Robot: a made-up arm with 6 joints. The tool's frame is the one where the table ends. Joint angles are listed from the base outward.
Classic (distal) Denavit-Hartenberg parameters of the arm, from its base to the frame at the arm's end. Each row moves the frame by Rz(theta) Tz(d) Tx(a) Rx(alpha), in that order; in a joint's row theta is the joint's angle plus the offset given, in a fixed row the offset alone. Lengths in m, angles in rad.
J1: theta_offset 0  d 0.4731  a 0.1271  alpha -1.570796
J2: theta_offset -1.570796  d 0  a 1.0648  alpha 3.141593
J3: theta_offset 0  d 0  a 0.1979  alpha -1.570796
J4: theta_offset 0  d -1.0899  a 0  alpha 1.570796
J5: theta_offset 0  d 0  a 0  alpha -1.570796
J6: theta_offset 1.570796  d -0.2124  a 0  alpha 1.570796
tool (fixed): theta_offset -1.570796  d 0  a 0  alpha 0
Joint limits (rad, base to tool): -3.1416..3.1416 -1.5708..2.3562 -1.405..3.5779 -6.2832..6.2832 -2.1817..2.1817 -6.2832..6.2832
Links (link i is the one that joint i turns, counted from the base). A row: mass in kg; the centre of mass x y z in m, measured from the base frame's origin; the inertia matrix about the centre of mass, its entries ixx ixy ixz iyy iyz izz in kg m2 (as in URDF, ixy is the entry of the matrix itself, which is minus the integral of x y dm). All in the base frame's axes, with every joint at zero. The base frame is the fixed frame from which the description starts. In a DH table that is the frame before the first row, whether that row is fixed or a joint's. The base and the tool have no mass.
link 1: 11.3; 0.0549 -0.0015 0.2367; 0.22 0 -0.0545 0.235 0 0.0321
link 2: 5.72; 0.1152 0.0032 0.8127; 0.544 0 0 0.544 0 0.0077
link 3: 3.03; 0.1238 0.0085 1.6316; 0.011 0 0 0.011 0 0.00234
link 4: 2.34; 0.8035 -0.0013 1.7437; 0.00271 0 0 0.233 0 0.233
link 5: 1.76; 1.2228 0.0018 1.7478; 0.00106 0 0 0.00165 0 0.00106
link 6: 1.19; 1.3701 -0.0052 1.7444; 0.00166 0 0 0.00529 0 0.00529
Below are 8 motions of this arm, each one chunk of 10 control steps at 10 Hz.
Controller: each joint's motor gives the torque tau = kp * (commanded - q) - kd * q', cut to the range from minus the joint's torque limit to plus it. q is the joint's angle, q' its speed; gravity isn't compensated. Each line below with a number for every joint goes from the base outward.
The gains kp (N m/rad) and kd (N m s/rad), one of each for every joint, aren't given. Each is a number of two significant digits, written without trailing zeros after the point. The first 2 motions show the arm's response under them.
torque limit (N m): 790 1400 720 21 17 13
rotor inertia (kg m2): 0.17 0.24 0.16 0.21 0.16 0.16
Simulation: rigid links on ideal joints. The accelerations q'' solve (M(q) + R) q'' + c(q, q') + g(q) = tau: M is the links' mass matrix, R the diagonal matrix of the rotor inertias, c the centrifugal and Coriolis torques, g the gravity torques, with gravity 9.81 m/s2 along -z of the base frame. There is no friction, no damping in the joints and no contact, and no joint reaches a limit. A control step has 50 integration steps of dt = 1/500 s. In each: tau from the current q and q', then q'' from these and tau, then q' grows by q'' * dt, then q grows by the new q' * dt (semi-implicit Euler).
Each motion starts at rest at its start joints. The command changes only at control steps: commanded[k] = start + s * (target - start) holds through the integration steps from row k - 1 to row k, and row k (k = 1, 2, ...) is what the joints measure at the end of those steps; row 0 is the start. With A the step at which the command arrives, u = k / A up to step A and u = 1 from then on. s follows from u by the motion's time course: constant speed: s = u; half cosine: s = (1 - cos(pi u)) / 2; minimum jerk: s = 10 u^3 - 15 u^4 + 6 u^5; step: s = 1 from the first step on.
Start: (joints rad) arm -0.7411 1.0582 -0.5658 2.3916 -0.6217 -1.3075
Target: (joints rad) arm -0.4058 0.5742 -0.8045 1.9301 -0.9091 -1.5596
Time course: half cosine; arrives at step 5
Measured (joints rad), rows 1 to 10:
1: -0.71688 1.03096 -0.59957 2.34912 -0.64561 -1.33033
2: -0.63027 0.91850 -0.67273 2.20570 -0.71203 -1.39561
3: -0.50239 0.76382 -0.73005 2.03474 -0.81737 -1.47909
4: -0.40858 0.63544 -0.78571 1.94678 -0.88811 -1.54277
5: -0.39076 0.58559 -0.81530 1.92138 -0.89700 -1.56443
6: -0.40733 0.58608 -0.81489 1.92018 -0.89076 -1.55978
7: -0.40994 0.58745 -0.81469 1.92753 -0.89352 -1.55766
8: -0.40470 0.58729 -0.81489 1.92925 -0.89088 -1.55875
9: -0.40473 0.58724 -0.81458 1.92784 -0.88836 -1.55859
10: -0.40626 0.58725 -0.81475 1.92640 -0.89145 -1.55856
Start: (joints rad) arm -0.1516 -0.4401 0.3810 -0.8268 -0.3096 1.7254
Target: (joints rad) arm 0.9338 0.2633 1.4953 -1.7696 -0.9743 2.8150
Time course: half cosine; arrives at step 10
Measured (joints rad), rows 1 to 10:
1: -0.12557 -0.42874 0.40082 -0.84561 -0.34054 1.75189
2: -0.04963 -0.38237 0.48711 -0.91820 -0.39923 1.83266
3: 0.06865 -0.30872 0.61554 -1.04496 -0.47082 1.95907
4: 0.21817 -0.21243 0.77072 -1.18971 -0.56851 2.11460
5: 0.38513 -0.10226 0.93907 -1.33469 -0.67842 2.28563
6: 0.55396 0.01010 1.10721 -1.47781 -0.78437 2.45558
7: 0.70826 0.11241 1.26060 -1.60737 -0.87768 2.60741
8: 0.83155 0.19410 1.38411 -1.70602 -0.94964 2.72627
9: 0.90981 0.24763 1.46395 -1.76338 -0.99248 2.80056
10: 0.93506 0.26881 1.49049 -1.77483 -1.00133 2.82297
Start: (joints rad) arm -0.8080 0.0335 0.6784 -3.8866 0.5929 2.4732
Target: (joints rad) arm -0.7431 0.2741 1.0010 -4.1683 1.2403 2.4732
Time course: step
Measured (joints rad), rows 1 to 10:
1: -0.74308 0.23086 1.03558 -4.12338 1.10799 2.47608
2: -0.73241 0.28497 0.97136 -4.35344 1.44356 2.47194
3: -0.74380 0.30577 0.95630 -4.11194 1.22849 2.46911
4: -0.74794 0.29496 0.97712 -3.99214 1.20877 2.47251
5: -0.74351 0.27981 0.99576 -4.16244 1.28255 2.47207
6: -0.74041 0.27556 0.99847 -4.24910 1.26534 2.47150
7: -0.74268 0.28013 0.99022 -4.15488 1.25022 2.47193
8: -0.74425 0.28599 0.98253 -4.09317 1.25846 2.47168
9: -0.74364 0.28713 0.98284 -4.13513 1.25885 2.47149
10: -0.74260 0.28411 0.98784 -4.17157 1.25662 2.47170

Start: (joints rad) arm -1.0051 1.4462 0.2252 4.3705 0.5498 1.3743
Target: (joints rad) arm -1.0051 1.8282 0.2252 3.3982 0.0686 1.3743
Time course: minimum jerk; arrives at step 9
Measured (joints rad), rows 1 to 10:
1: -1.00516 1.46400 0.22038 4.36574 0.53190 1.37501
2: -1.00535 1.49531 0.20996 4.29437 0.49359 1.37491
3: -1.00569 1.54269 0.21540 4.13845 0.42776 1.37474
4: -1.00563 1.61027 0.21890 3.94330 0.32687 1.37522
5: -1.00496 1.69180 0.21414 3.73279 0.22305 1.37507
6: -1.00437 1.76851 0.20804 3.54266 0.14373 1.37417
7: -1.00448 1.82283 0.20680 3.42158 0.09275 1.37359
8: -1.00497 1.84804 0.21023 3.38258 0.06857 1.37368
9: -1.00521 1.85039 0.21609 3.39449 0.06488 1.37409
10: -1.00521 1.84617 0.22253 3.40631 0.06115 1.37462

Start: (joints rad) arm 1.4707 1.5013 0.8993 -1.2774 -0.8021 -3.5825
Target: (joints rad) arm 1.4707 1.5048 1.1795 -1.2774 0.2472 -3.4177
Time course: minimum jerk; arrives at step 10
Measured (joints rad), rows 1 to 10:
1: 1.47079 1.51553 0.88904 -1.27779 -0.78711 -3.58130
2: 1.47116 1.53282 0.88188 -1.25588 -0.73117 -3.57225
3: 1.47169 1.53667 0.91235 -1.24040 -0.61430 -3.55336
4: 1.47193 1.52972 0.96851 -1.26371 -0.44086 -3.52734
5: 1.47153 1.52357 1.02754 -1.28653 -0.24147 -3.49717
6: 1.47057 1.52340 1.07742 -1.28168 -0.05059 -3.46660
7: 1.46957 1.52618 1.11641 -1.27674 0.10429 -3.44075
8: 1.46911 1.52774 1.14381 -1.28560 0.20460 -3.42383
9: 1.46933 1.52777 1.15716 -1.29049 0.24519 -3.41668
10: 1.47004 1.52830 1.15805 -1.28672 0.24291 -3.41611

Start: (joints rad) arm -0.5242 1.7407 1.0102 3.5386 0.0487 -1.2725
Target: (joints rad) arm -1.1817 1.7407 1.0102 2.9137 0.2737 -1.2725
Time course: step
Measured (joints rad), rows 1 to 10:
1: -0.66999 1.75274 1.00446 3.02178 0.23371 -1.27100
2: -1.07618 1.75934 1.01006 2.48442 0.33206 -1.27048
3: -1.42705 1.74350 1.02976 2.81389 0.12531 -1.28410
4: -1.50867 1.74628 1.01148 3.20348 0.20503 -1.27944
5: -1.33036 1.76562 0.98597 3.03360 0.33715 -1.27064
6: -1.08763 1.76816 0.99088 2.78365 0.27137 -1.27123
7: -1.00275 1.75952 0.99907 2.80296 0.30169 -1.26874
8: -1.09242 1.76019 0.99541 2.91921 0.30753 -1.26889
9: -1.22633 1.76357 0.99189 2.95594 0.26165 -1.27298
10: -1.27965 1.76452 0.99001 2.94759 0.26519 -1.27447

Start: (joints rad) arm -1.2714 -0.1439 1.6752 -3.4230 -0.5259 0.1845
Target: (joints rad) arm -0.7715 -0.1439 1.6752 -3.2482 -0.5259 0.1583
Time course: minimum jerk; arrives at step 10
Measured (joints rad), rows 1 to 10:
1: -1.26716 -0.14690 1.68381 -3.42168 -0.53277 0.18408
2: -1.24242 -0.15263 1.69137 -3.41141 -0.54670 0.18230
3: -1.18954 -0.15425 1.69202 -3.39007 -0.54896 0.17946
4: -1.11223 -0.15248 1.68882 -3.36201 -0.54301 0.17569
5: -1.02110 -0.15090 1.68700 -3.33024 -0.54005 0.17105
6: -0.92992 -0.15104 1.68773 -3.29791 -0.54157 0.16620
7: -0.85274 -0.15179 1.68884 -3.27114 -0.54349 0.16207
8: -0.80021 -0.15181 1.68865 -3.25467 -0.54310 0.15930
9: -0.77566 -0.15112 1.68762 -3.24834 -0.54107 0.15803
10: -0.77148 -0.15056 1.68702 -3.24818 -0.53968 0.15783

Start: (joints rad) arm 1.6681 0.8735 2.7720 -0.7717 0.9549 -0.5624
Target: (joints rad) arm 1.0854 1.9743 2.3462 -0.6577 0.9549 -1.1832
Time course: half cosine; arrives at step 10
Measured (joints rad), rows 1 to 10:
1: 1.65268 0.90248 2.78382 -0.75070 0.97863 -0.57551
2: 1.60930 0.97376 2.75247 -0.70890 0.99472 -0.61977
3: 1.54548 1.09741 2.68481 -0.70121 0.96840 -0.69332
4: 1.46768 1.25715 2.60417 -0.71831 0.95073 -0.78378
5: 1.37987 1.43341 2.52336 -0.71638 0.94645 -0.88190
6: 1.28758 1.60933 2.44703 -0.70129 0.94144 -0.97888
7: 1.19841 1.76918 2.38102 -0.70153 0.93790 -1.06536
8: 1.12257 1.89752 2.33237 -0.71567 0.94102 -1.13265
9: 1.07236 1.98114 2.30586 -0.72509 0.94791 -1.17423
10: 1.05755 2.01154 2.30256 -0.72504 0.95123 -1.18660

